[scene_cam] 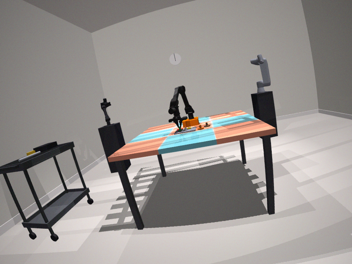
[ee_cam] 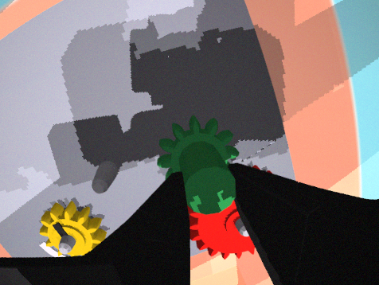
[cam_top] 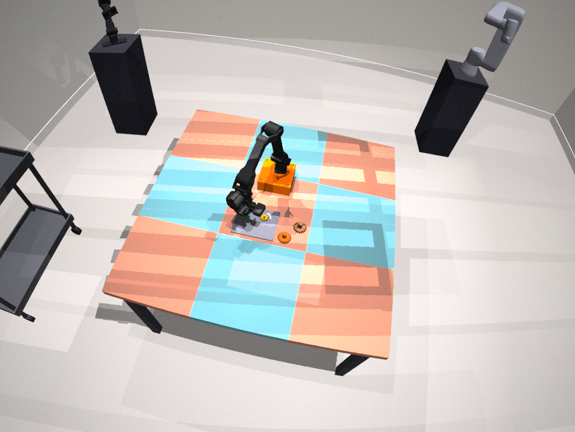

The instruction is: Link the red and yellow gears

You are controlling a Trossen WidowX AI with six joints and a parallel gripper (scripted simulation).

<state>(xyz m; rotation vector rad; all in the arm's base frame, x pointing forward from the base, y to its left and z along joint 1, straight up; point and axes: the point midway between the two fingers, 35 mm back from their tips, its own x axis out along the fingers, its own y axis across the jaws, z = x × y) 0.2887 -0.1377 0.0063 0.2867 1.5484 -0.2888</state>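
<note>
My gripper tip is now 10 mm above the green gear. The rest, counted from my gripper tip: red arrow 80 mm behind, 30 mm to the right, 30 mm below; then yellow gear 90 mm to the left, 20 mm below, 10 mm behind; then red gear 50 mm behind, 20 mm below.
</note>
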